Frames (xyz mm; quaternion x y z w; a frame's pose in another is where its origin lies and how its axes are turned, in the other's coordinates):
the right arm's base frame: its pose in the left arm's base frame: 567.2 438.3 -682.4 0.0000 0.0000 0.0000 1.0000
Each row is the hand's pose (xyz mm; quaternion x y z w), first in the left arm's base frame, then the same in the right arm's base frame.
Working: the left arm's base frame: its pose in the right arm's base frame: -567.2 -438.3 682.4 0.0000 0.0000 0.0000 1.0000

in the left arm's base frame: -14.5 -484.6 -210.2 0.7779 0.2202 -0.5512 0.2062
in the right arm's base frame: -581.7 -922.9 472.2 0.7779 0.2202 -0.5512 0.2062
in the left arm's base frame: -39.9 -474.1 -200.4 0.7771 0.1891 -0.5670 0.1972
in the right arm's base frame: -607.1 -912.4 482.0 0.7771 0.1891 -0.5670 0.1972
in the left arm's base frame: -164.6 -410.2 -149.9 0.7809 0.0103 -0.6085 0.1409
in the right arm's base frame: -731.8 -848.5 532.5 0.7809 0.0103 -0.6085 0.1409
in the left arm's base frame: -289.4 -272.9 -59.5 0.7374 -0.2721 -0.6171 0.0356
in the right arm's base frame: -856.6 -711.2 622.9 0.7374 -0.2721 -0.6171 0.0356
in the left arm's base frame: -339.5 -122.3 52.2 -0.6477 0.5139 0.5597 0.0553
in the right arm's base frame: -906.7 -560.6 734.6 -0.6477 0.5139 0.5597 0.0553
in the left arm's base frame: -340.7 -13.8 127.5 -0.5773 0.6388 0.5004 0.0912
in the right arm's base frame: -907.9 -452.1 809.9 -0.5773 0.6388 0.5004 0.0912
